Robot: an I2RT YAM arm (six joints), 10 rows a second.
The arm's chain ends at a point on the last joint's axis. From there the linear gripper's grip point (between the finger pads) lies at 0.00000 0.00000 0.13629 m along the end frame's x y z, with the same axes.
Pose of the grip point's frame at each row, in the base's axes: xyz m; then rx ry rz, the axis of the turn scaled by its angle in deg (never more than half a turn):
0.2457 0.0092 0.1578 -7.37 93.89 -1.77
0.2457 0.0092 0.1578 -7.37 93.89 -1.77
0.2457 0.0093 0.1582 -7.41 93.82 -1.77
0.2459 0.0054 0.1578 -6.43 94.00 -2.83
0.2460 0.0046 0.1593 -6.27 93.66 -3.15
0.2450 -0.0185 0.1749 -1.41 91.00 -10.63
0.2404 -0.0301 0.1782 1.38 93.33 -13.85
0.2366 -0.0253 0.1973 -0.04 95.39 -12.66
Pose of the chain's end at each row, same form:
0.1100 0.0013 0.1677 -7.37 93.89 -1.77
0.1100 0.0013 0.1677 -7.37 93.89 -1.77
0.1100 0.0013 0.1680 -7.41 93.82 -1.77
0.1101 0.0005 0.1678 -6.43 94.00 -2.83
0.1101 0.0004 0.1685 -6.27 93.66 -3.15
0.1095 -0.0044 0.1769 -1.41 91.00 -10.63
0.1063 -0.0068 0.1854 1.38 93.33 -13.85
0.1023 -0.0057 0.2095 -0.04 95.39 -12.66

